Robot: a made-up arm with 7 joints. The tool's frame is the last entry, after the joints.
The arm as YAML. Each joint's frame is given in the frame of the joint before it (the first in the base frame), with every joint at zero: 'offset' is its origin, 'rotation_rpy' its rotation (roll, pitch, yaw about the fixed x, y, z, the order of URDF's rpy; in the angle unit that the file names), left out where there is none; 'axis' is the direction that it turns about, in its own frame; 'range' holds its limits. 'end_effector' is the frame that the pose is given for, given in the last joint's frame.
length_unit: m
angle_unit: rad
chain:
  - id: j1
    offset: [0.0, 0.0, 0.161]
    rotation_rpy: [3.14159, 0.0, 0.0]
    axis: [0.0, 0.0, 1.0]
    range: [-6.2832, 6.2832]
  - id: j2
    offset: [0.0, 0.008, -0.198]
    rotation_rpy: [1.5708, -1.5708, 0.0]
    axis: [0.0, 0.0, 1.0]
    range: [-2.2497, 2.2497]
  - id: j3
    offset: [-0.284, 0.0, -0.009]
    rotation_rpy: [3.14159, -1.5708, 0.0]
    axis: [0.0, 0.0, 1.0]
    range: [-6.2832, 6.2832]
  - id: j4
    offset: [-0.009, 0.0, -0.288]
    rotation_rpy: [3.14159, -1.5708, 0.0]
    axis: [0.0, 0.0, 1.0]
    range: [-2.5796, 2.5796]
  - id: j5
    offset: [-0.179, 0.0, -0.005]
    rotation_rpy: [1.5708, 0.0, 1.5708]
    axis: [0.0, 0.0, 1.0]
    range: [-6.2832, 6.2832]
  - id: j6
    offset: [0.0, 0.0, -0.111]
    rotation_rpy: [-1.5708, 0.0, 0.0]
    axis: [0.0, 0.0, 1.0]
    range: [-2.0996, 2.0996]
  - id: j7
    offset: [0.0, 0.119, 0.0]
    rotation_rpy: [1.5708, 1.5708, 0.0]
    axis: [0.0, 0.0, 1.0]
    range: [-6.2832, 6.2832]
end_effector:
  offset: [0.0, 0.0, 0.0]
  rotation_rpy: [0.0, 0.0, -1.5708]
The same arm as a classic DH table. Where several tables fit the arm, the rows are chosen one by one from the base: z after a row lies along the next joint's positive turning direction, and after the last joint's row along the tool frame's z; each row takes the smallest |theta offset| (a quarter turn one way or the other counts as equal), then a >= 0, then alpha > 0; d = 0 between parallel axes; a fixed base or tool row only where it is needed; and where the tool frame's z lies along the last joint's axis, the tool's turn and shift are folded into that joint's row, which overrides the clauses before.
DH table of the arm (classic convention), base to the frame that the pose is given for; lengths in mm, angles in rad. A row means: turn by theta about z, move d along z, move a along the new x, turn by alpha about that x. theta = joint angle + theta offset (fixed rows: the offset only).
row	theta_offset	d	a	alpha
base (fixed)	0	0	0	3.1416
j1	0	-359	0	1.5708
j2	0	-17	0	-1.5708
j3	0	-572	0	1.5708
j4	0	-14	0	-1.5708
j5	0	-290	0	1.5708
j6	0	0	0	-1.5708
j7	0	-119	0	0
Joint limits (rad, base to tool): -6.2832..6.2832 -2.2497..2.2497 -6.2832..6.2832 -2.5796..2.5796 -6.2832..6.2832 -2.0996..2.0996 -6.2832..6.2832

